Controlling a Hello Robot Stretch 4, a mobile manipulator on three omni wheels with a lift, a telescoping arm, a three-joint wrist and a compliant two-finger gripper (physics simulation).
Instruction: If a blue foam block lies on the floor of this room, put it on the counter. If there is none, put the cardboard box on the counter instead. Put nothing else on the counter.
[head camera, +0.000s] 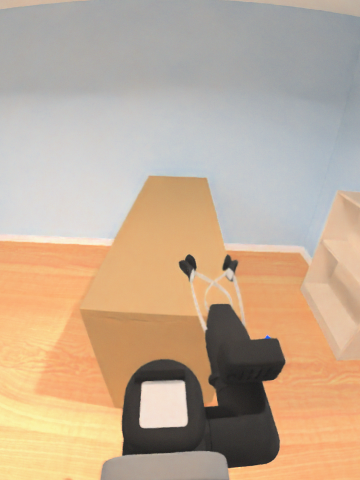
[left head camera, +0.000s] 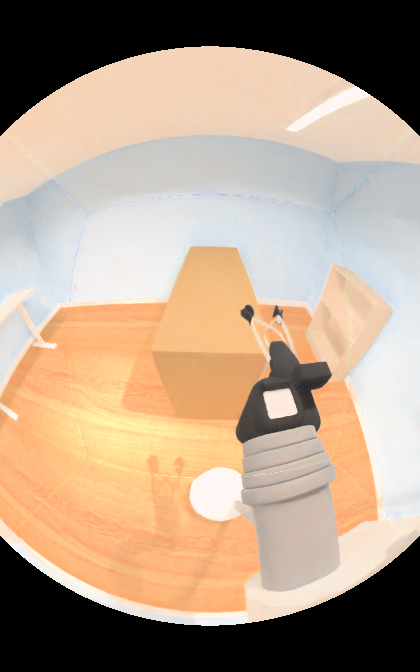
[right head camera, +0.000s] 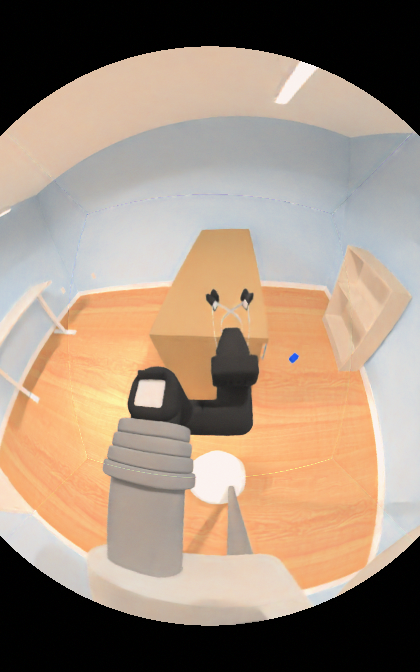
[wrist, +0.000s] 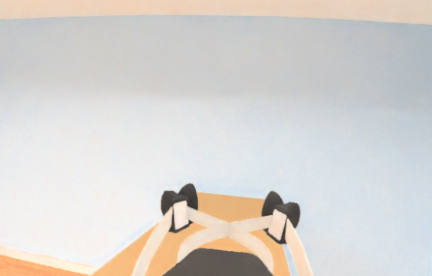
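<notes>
A small blue block (head camera: 268, 337) (right head camera: 294, 358) lies on the floor to the right of the counter, between it and the shelf; in the head camera view my wrist hides most of it. The block does not show in the left head camera or wrist views. The tan counter (head camera: 155, 250) (left head camera: 210, 310) (right head camera: 195, 305) (wrist: 227, 205) stands ahead against the far wall, and no object shows on its visible top. My gripper (head camera: 209, 265) (left head camera: 262, 314) (right head camera: 229, 299) (wrist: 229, 203) is open and empty, raised above the level of the counter top. A cardboard box does not show in these views.
A pale open shelf (head camera: 320, 255) (left head camera: 372, 330) (right head camera: 382, 332) stands by the right wall. A white-legged table (left head camera: 31, 325) (right head camera: 50, 312) stands at the left wall. A white round disc (left head camera: 215, 494) (right head camera: 218, 477) is low in front of the robot's mast.
</notes>
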